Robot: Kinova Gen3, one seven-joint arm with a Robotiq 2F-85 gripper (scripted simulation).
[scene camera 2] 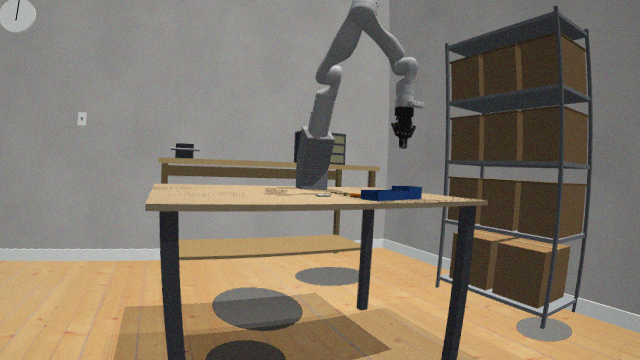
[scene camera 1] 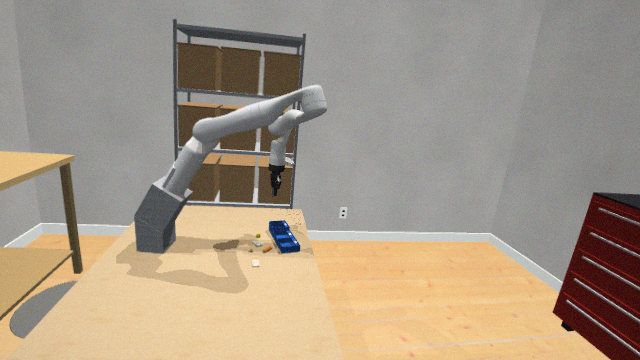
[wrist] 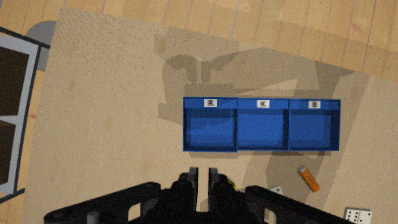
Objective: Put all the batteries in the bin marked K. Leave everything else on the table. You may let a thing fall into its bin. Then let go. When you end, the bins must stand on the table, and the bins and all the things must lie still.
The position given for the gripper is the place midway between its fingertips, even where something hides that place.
Observation:
In view: the gripper [wrist: 203,179] and a blue bin [wrist: 210,124].

